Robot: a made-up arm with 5 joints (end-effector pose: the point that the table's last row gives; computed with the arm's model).
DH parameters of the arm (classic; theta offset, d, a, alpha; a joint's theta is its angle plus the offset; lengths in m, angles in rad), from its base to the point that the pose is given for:
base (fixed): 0 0.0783 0 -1.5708
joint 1: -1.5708 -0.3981 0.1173 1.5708
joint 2: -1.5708 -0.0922 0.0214 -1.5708
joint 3: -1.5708 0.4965 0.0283 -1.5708
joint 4: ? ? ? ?
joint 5: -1.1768 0 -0.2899 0
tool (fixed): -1.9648 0.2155 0 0
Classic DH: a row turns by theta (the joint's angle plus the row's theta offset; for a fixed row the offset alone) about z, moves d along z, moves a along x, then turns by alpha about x.
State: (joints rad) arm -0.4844 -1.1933 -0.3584 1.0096 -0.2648
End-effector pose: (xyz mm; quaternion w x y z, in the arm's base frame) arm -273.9 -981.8 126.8 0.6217 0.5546 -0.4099 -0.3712
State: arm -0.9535 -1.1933 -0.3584 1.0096 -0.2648
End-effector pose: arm -266.2 -981.8 -2.2 0.5094 0.6257 -0.5432 -0.2322
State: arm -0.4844 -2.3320 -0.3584 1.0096 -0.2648
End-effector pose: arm -12.6 -690.8 -369.6 0.3523 0.8666 -0.0289 -0.3522
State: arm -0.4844 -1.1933 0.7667 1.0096 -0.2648
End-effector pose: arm 84.7 -1055.3 106.1 0.4380 0.6676 -0.5925 0.1066
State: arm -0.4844 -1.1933 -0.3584 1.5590 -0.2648
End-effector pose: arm -256.0 -868.9 86.9 0.4517 0.4808 -0.5837 -0.4734
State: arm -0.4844 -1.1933 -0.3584 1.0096 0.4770
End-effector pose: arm -214.0 -1104.9 286.3 0.7140 0.3683 -0.5831 -0.1207
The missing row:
joint 4: 0 -0.0429 0.0952 1.5708
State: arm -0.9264 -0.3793 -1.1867 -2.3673 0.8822
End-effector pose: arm -214.1 -505.2 302.9 0.4061 0.7475 0.3287 0.4102
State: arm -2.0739 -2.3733 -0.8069 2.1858 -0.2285
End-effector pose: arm 244.1 -585.4 -22.2 0.1028 0.8929 -0.3860 -0.2076
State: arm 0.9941 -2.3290 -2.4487 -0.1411 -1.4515
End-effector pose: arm -13.2 -1137.3 -278.6 0.5731 0.4340 -0.6853 0.1165
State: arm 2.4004 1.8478 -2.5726 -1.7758 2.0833
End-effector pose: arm 158.1 51.4 -240.7 0.7096 0.2566 0.6028 0.2593
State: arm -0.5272 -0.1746 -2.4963 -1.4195 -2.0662
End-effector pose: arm -465.8 -709.0 946.5 0.3092 -0.2269 -0.7923 0.4746
